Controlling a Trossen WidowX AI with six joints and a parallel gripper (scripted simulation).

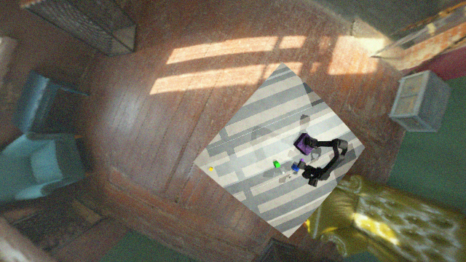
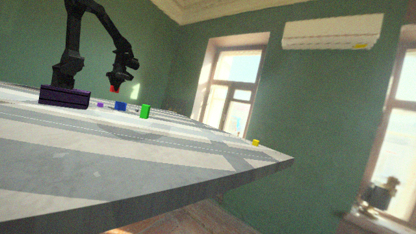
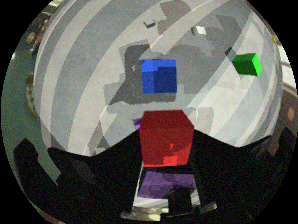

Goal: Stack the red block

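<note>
My gripper tip is now 5 cm short of the blue block, 1 cm to the right of it and 8 cm above it. Round my gripper tip: small yellow block (56 cm ahead, 61 cm to the right, 9 cm below); red block (1 cm above).
</note>
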